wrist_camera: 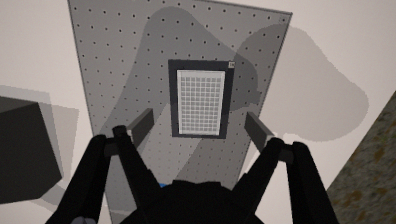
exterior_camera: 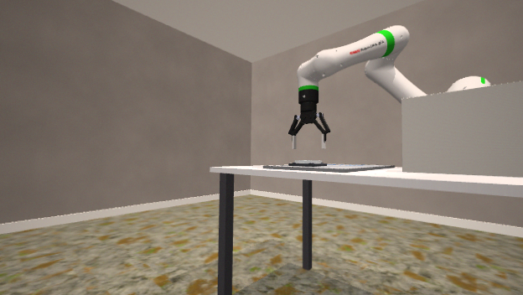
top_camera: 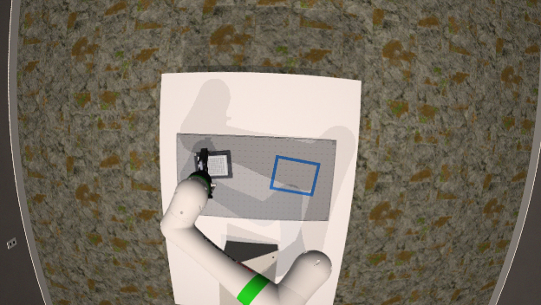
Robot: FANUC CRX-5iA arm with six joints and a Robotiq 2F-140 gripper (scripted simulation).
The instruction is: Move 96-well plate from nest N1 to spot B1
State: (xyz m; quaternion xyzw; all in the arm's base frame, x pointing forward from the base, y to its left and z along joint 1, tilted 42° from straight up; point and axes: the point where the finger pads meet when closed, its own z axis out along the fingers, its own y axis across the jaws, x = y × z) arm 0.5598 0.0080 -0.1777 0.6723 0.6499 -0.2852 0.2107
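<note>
The white 96-well plate lies 70 mm below my hand. From my hand the other things lie so: dark plate nest N1 (80 mm below).
</note>
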